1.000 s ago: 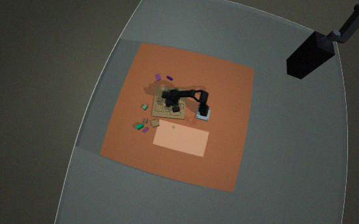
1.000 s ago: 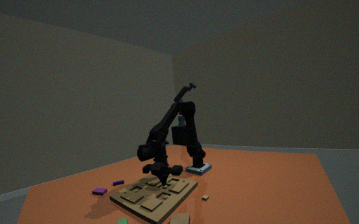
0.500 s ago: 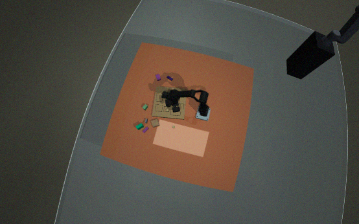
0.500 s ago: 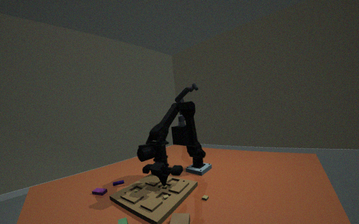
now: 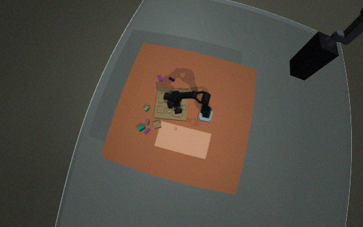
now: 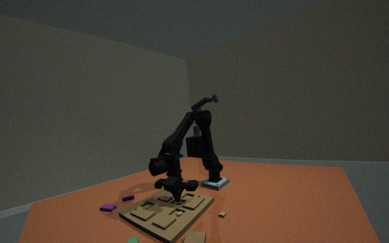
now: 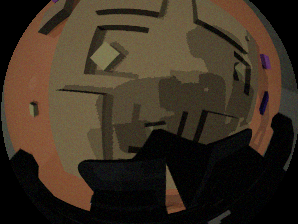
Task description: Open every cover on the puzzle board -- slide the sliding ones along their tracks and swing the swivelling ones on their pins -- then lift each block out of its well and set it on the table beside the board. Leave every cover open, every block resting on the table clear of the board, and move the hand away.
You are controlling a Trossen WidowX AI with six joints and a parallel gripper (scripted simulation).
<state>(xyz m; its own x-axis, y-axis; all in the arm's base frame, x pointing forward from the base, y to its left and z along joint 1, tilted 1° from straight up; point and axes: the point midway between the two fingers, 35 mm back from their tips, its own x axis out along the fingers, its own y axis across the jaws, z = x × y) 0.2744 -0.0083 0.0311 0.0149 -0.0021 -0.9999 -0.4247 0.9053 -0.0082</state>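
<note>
Now: gripper tip 60 mm short of the tan puzzle board. Round my gripper tip: dark purple block: 130 mm ahead, 260 mm to the right, 10 mm below.
</note>
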